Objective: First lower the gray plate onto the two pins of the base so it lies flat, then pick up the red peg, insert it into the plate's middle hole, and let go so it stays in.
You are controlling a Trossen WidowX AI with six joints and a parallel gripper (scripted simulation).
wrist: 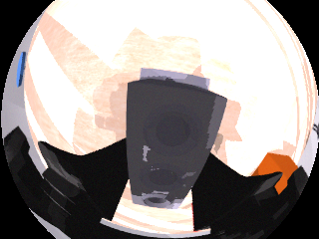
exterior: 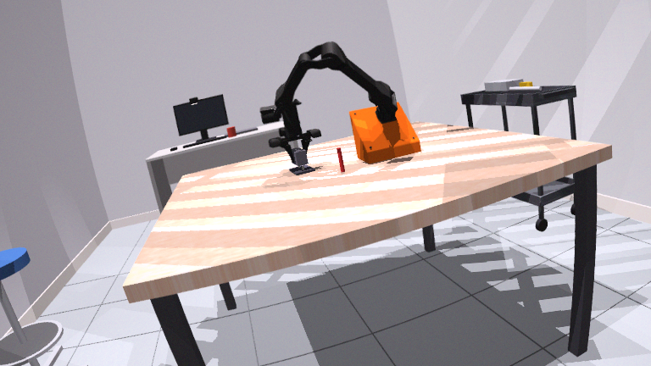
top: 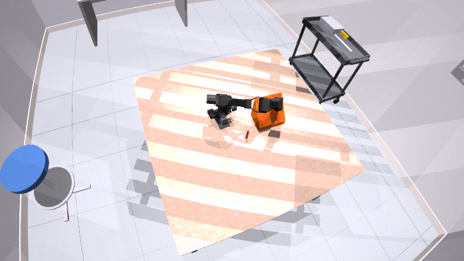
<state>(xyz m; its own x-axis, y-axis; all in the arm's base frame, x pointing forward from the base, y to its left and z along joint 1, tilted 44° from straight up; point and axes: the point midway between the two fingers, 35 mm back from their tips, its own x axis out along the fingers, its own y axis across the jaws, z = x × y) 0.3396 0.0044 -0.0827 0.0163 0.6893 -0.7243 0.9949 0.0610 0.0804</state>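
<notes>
Now: the dark base 3 cm below my gripper tip. From my gripper tip the other things lie so: gray plate: 3 cm above; then red peg: 18 cm to the left, 11 cm behind.
</notes>
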